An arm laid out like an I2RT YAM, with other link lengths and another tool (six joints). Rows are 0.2 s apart.
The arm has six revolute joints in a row. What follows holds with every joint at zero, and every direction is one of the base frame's. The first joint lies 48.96 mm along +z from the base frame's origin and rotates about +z. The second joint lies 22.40 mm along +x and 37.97 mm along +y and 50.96 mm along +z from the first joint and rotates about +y. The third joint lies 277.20 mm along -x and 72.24 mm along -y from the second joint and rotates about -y. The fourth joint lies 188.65 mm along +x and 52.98 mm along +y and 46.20 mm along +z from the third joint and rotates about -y. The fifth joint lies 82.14 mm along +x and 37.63 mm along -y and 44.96 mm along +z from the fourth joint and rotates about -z. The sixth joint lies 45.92 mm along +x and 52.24 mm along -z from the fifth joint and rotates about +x. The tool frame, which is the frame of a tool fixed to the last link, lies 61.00 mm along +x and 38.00 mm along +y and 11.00 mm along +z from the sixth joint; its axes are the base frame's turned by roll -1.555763, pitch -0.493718 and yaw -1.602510 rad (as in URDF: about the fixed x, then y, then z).
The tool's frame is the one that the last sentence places.
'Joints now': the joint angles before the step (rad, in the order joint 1, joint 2, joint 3, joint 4, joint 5, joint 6). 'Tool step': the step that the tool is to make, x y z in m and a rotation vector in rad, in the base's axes. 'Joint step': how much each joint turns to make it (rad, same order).
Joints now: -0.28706 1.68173 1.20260 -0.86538 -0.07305 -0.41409
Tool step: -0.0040 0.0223 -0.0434 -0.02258 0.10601 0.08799
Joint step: 0.09600 0.08603 -0.10866 0.09703 0.04766 -0.00051
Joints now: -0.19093 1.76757 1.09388 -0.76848 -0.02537 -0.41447
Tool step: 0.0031 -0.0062 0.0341 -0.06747 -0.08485 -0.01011
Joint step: -0.00016 -0.09240 0.07341 -0.06967 0.05108 0.00098
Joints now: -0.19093 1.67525 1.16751 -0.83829 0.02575 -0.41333
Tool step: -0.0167 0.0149 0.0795 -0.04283 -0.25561 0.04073
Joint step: 0.04632 -0.25970 0.08991 -0.09059 0.00142 0.00514
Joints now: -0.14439 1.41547 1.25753 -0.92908 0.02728 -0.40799
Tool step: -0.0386 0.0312 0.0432 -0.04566 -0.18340 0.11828
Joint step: 0.14027 -0.23130 0.00015 -0.04528 0.03846 0.00068
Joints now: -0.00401 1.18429 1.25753 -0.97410 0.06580 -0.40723
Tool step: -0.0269 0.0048 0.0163 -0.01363 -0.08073 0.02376
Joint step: 0.03706 -0.12198 0.00017 -0.04165 0.01988 0.00042
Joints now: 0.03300 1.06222 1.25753 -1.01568 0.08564 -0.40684
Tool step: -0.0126 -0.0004 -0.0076 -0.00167 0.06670 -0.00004
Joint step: -0.00025 -0.00761 -0.00065 -0.07369 -0.00053 0.00018
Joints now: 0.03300 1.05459 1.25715 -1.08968 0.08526 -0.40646
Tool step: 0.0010 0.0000 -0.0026 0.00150 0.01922 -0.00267
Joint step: -0.00045 0.01218 -0.00024 -0.00700 -0.00028 0.00307
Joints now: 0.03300 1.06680 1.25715 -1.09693 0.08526 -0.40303
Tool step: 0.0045 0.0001 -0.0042 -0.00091 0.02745 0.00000
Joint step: -0.00041 0.02759 0.00016 0.00000 -0.00024 -0.00033
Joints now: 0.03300 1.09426 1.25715 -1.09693 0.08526 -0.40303
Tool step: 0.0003 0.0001 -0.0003 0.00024 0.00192 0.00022
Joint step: 0.00042 0.00189 -0.00006 0.00001 -0.00013 0.00034
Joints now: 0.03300 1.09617 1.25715 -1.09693 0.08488 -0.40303
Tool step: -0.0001 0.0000 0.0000 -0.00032 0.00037 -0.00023
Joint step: 0.00039 -0.00010 0.00025 -0.00076 0.00061 0.00032
